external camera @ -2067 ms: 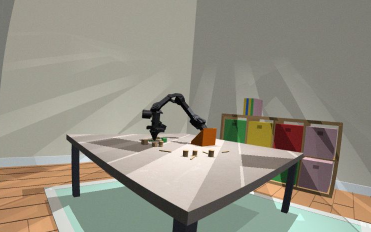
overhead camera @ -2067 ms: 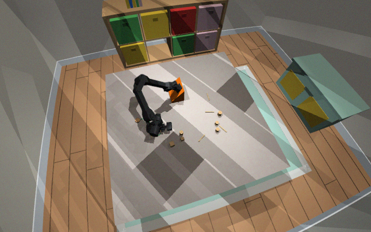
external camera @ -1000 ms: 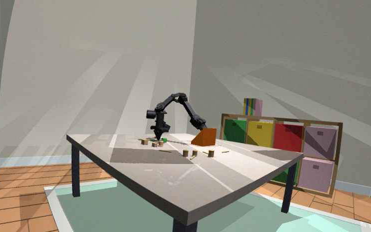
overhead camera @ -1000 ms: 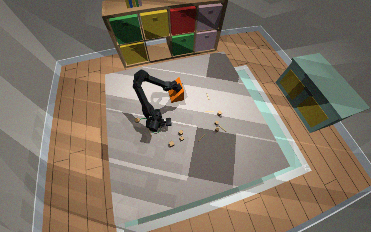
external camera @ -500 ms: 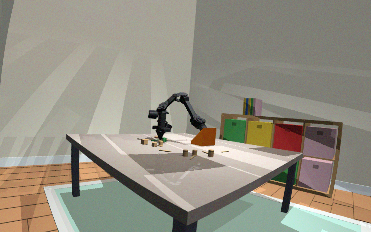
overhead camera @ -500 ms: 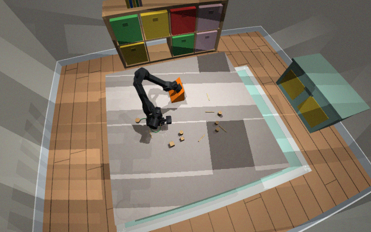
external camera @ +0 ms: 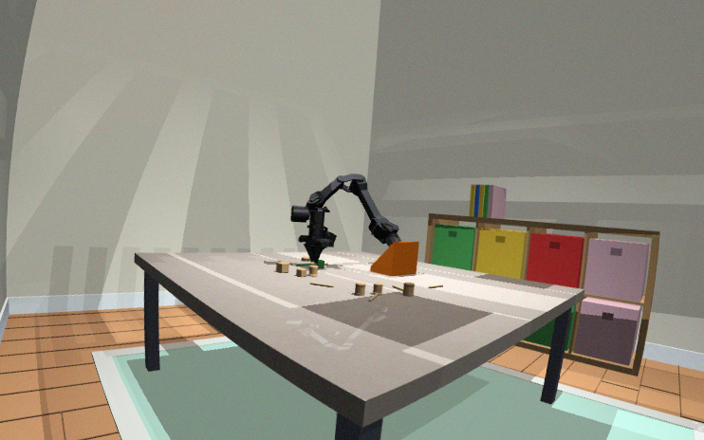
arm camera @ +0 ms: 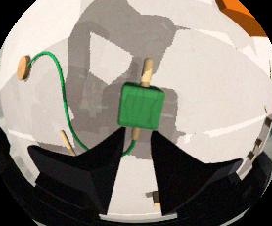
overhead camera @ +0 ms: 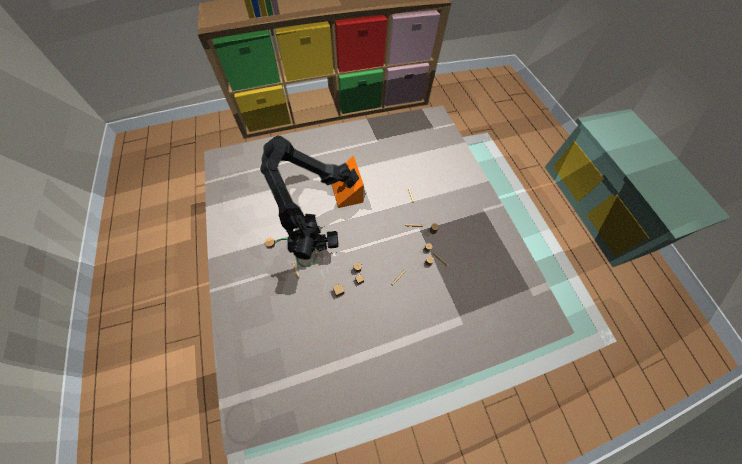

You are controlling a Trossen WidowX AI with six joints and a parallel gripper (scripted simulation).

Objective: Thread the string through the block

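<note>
My gripper tip is 30 mm past the green block and 10 mm above it. The rest, counted from my gripper tip: loose stick 100 mm to the right, 20 mm below, 20 mm ahead; then thin wooden stick 10 mm below, 10 mm behind; then short cylinder 130 mm to the left, 130 mm ahead.
</note>
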